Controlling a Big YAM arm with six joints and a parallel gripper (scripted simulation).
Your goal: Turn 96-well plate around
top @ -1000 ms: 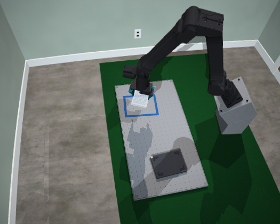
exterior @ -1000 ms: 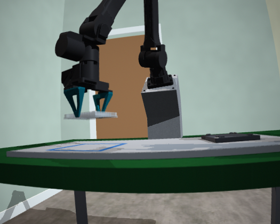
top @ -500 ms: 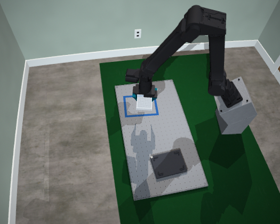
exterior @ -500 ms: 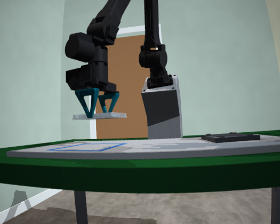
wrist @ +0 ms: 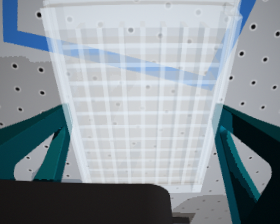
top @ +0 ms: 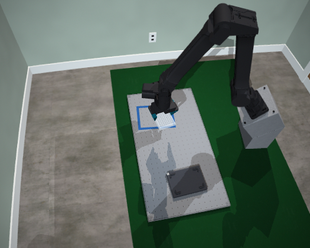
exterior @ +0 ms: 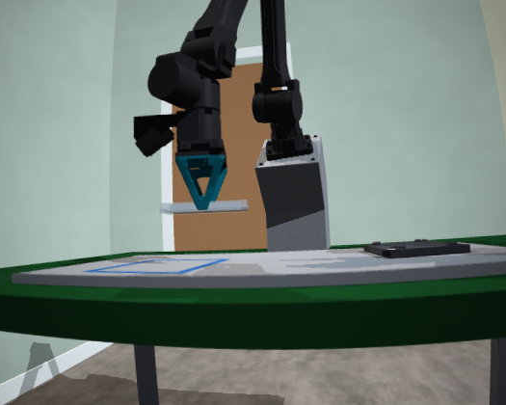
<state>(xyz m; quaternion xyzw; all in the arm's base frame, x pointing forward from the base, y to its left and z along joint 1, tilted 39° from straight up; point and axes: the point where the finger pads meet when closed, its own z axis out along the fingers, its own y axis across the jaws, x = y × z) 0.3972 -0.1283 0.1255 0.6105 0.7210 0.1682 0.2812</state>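
The plate nest N1 lies 3 cm behind my hand, 32 cm to the left of it and 8 cm below it. From my hand the other things lie so: 96-well plate 1 cm below; A1 label 4 cm ahead, 27 cm to the left, 8 cm below.
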